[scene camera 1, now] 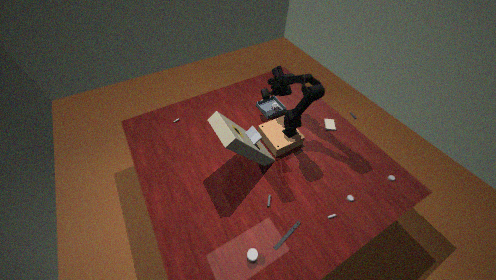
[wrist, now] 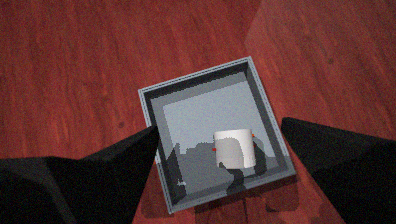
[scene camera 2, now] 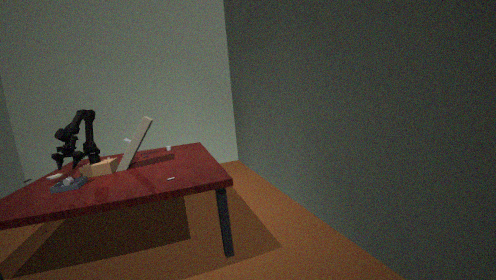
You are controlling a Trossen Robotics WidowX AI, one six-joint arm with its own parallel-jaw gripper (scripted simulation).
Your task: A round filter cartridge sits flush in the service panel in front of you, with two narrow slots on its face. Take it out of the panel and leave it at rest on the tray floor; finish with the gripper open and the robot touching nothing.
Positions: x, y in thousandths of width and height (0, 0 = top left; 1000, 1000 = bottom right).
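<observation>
In the wrist view I find my own gripper (wrist: 554, 569), open and holding nothing, and with it a white round filter cartridge (wrist: 592, 667). Scene camera 1 gives me a service panel (scene camera 1: 471, 491).
</observation>
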